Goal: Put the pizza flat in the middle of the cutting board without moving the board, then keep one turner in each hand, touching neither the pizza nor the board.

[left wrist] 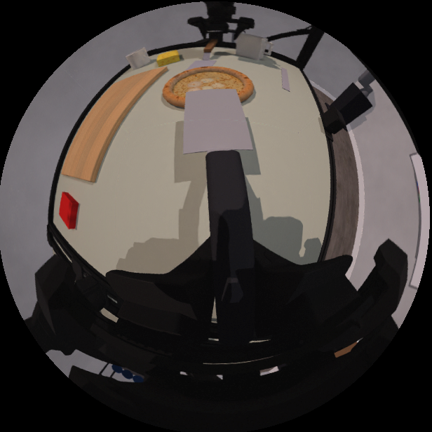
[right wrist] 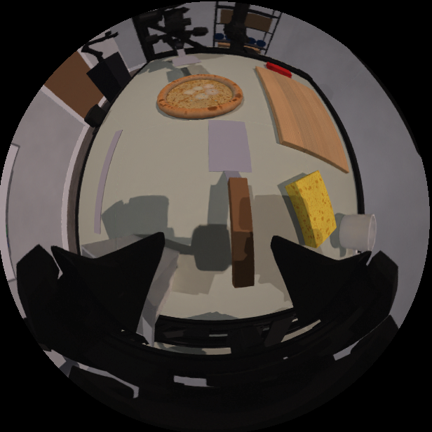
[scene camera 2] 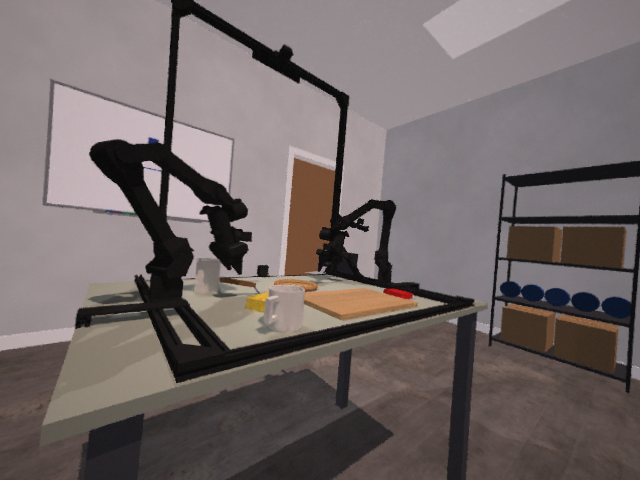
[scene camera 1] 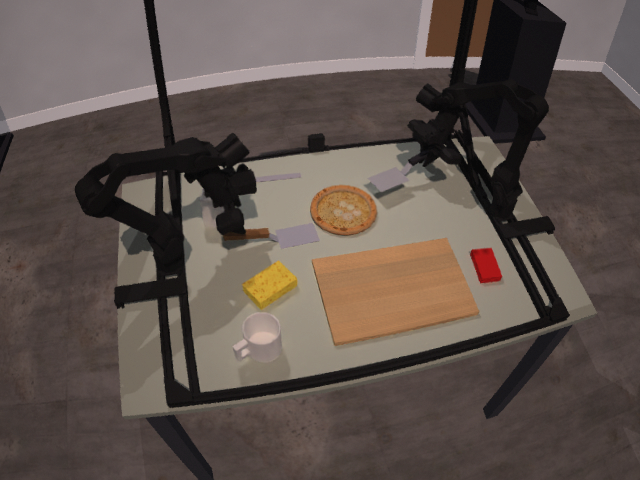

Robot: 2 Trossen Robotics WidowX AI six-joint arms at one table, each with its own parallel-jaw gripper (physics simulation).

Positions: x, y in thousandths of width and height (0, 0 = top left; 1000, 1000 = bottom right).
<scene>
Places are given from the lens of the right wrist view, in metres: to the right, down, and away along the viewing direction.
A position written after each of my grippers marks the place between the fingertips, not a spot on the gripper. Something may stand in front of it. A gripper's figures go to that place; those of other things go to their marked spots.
my left gripper (right wrist: 413, 122): -0.11, -0.52, 0.12
my right gripper (right wrist: 508, 557): 0.01, 0.02, 0.10
pizza (right wrist: 459, 221): -0.03, -0.24, 0.16
</scene>
